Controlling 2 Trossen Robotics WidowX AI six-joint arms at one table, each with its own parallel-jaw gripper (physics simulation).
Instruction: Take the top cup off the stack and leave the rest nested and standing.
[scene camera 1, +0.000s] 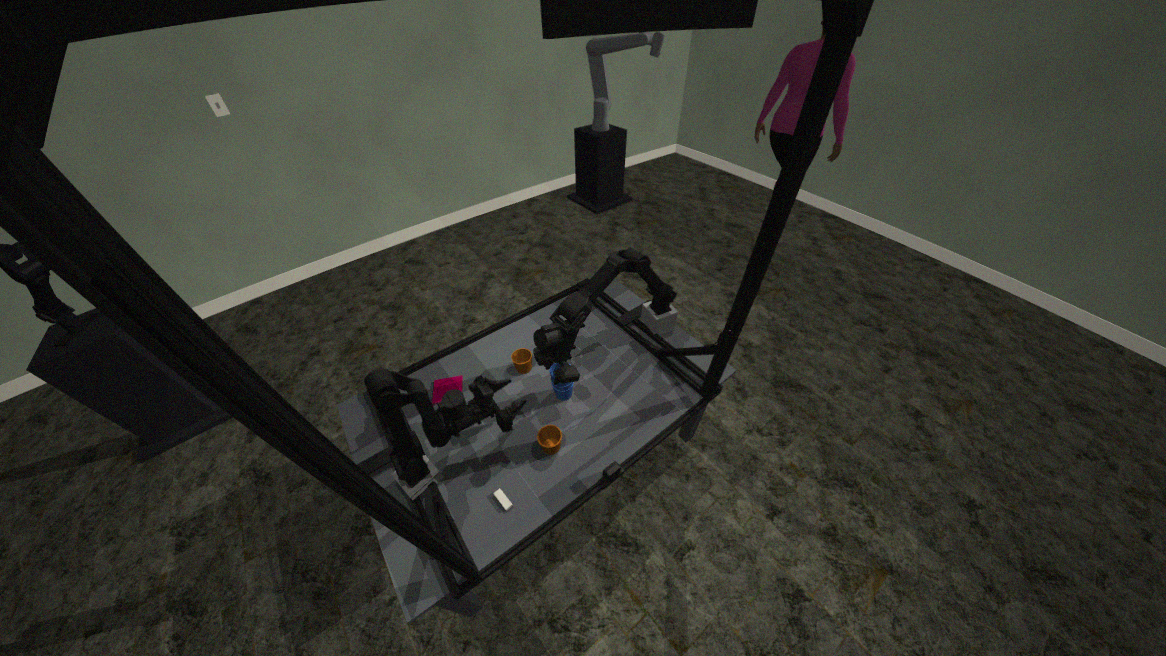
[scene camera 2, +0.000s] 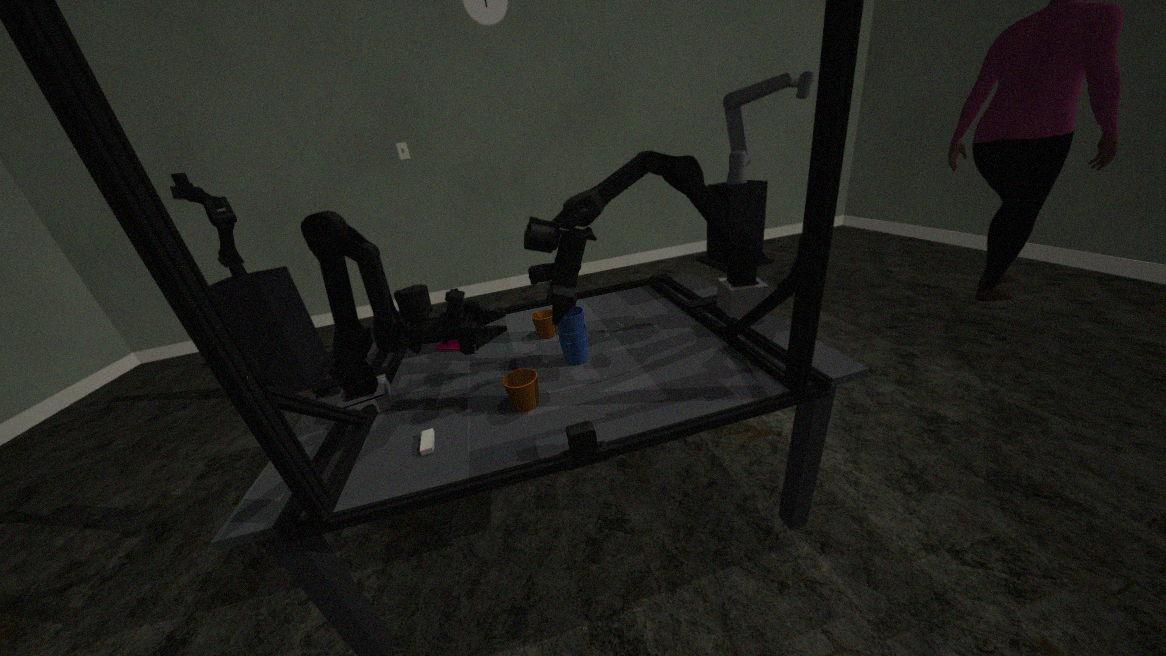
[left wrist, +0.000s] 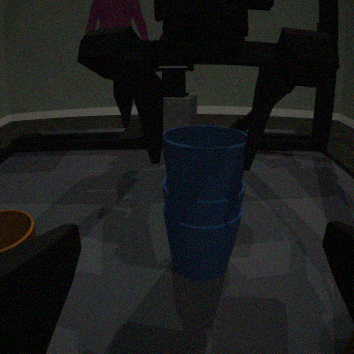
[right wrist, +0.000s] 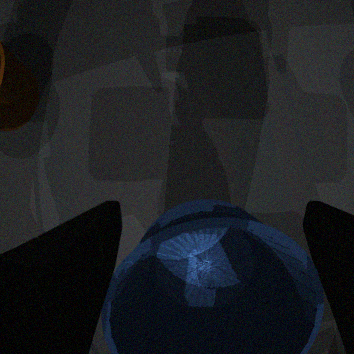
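Seen in the pictures: left gripper, between the fingertips: (scene camera 1: 518, 390) (scene camera 2: 506, 320) (left wrist: 205, 237); right gripper, between the fingertips: (scene camera 1: 551, 376) (scene camera 2: 555, 318) (left wrist: 199, 166) (right wrist: 215, 214); left arm's base, origin of its link: (scene camera 1: 415, 472) (scene camera 2: 361, 390); right arm's base, origin of its link: (scene camera 1: 660, 307) (scene camera 2: 742, 281) (left wrist: 173, 94).
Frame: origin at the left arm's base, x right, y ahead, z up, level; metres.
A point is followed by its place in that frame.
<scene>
A stack of three blue cups (scene camera 1: 562, 389) @(y 0.468, x 0.145, z 0.032 m) (scene camera 2: 573, 340) @(y 0.481, x 0.153, z 0.030 m) stands upright near the middle of the table (scene camera 1: 629, 417) @(y 0.561, x 0.348, z -0.042 m). My right gripper (scene camera 1: 561, 375) @(y 0.461, x 0.108, z 0.077 m) (scene camera 2: 566, 307) @(y 0.461, x 0.108, z 0.077 m) (right wrist: 215, 214) @(y 0.461, x 0.108, z 0.077 m) comes down from above and is shut on the top cup (left wrist: 204, 158) @(y 0.459, x 0.110, z 0.083 m) (right wrist: 214, 277) @(y 0.501, x 0.119, z 0.027 m), one finger on each side of its rim. The top cup shows more wall than the two lower cups (left wrist: 201, 246) @(y 0.462, x 0.112, z 0.004 m) and is still partly nested in them. My left gripper (scene camera 1: 510, 398) @(y 0.352, x 0.077, z 0.096 m) (scene camera 2: 483, 332) is open and empty. It lies low over the table, left of the stack, and faces it.
Two orange cups stand apart from the stack: one (scene camera 1: 522, 359) @(y 0.499, x -0.087, z -0.025 m) (scene camera 2: 543, 323) @(y 0.470, x -0.034, z 0.010 m) behind it and one (scene camera 1: 549, 437) @(y 0.341, x 0.202, z -0.032 m) (scene camera 2: 521, 388) @(y 0.319, x 0.257, z 0.020 m) (left wrist: 14, 228) in front. A pink flat piece (scene camera 1: 448, 388) @(y 0.246, x -0.198, z -0.034 m) lies by the left arm. A small white block (scene camera 1: 502, 499) @(y 0.120, x 0.233, z -0.030 m) (scene camera 2: 427, 440) @(y 0.123, x 0.238, z -0.030 m) lies near the front. A black frame post (scene camera 1: 776, 215) @(y 0.781, x 0.503, z 0.629 m) rises at the right corner.
</scene>
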